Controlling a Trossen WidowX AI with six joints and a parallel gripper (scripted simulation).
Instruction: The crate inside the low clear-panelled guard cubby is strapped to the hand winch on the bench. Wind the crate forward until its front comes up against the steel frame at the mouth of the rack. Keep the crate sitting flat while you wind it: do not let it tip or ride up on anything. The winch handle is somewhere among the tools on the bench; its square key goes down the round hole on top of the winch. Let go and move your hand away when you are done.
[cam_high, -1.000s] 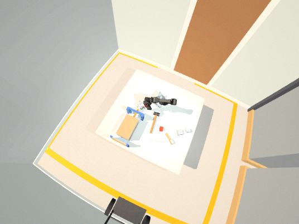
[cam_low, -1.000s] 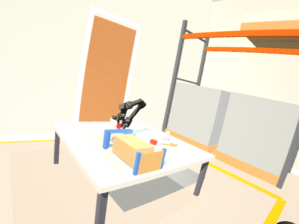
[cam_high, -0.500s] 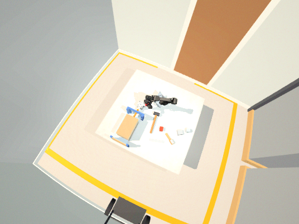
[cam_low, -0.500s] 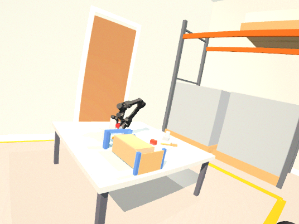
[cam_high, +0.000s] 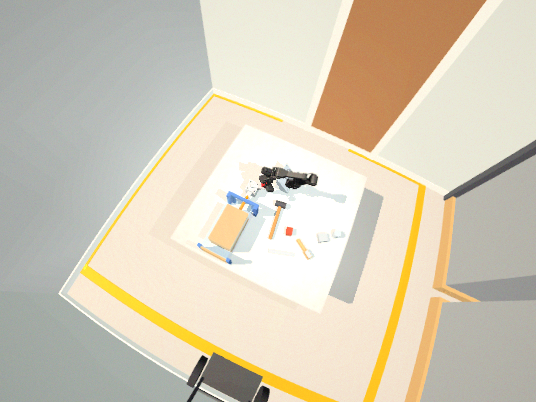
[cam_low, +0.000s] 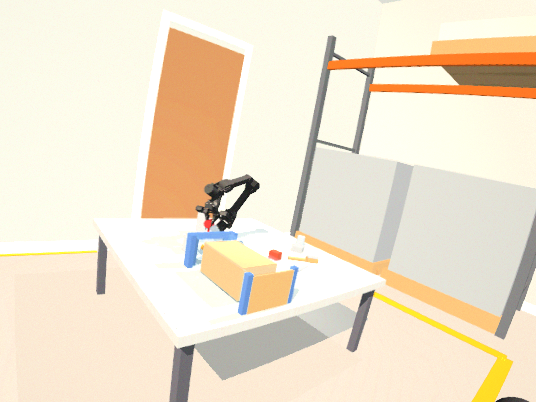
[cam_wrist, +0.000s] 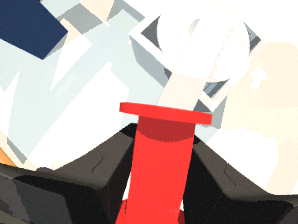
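My gripper tip is now 2 cm to the left of the winch handle and 3 cm above it. From my gripper tip the other things lie so: winch (9 cm to the right, 10 cm below); red grip (1 cm behind, 1 cm to the left); cubby (42 cm ahead, 12 cm to the right, 5 cm below).
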